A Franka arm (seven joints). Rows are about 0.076 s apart.
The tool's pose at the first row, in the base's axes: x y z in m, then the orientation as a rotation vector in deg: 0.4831 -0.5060 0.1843 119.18 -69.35 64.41
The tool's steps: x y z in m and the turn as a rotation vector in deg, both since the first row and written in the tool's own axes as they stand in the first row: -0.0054 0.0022 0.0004 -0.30 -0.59 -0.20; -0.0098 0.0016 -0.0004 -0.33 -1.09 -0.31; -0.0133 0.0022 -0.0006 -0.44 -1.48 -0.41; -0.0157 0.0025 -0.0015 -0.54 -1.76 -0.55; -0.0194 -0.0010 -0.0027 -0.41 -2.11 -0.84; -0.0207 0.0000 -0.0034 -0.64 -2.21 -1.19; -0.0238 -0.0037 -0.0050 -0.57 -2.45 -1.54; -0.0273 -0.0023 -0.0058 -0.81 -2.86 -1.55; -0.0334 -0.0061 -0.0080 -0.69 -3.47 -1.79
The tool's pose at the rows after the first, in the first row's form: 0.4799 -0.5048 0.1796 119.51 -69.49 63.53; 0.4789 -0.5018 0.1763 119.92 -69.60 63.00; 0.4773 -0.5003 0.1735 120.19 -69.70 62.51; 0.4761 -0.4987 0.1720 120.39 -69.70 62.10; 0.4776 -0.4943 0.1695 120.87 -69.48 61.76; 0.4761 -0.4937 0.1688 120.91 -69.18 61.32; 0.4778 -0.4892 0.1671 121.28 -68.86 61.00; 0.4753 -0.4877 0.1646 121.42 -69.11 60.42; 0.4761 -0.4813 0.1607 122.08 -69.07 59.84
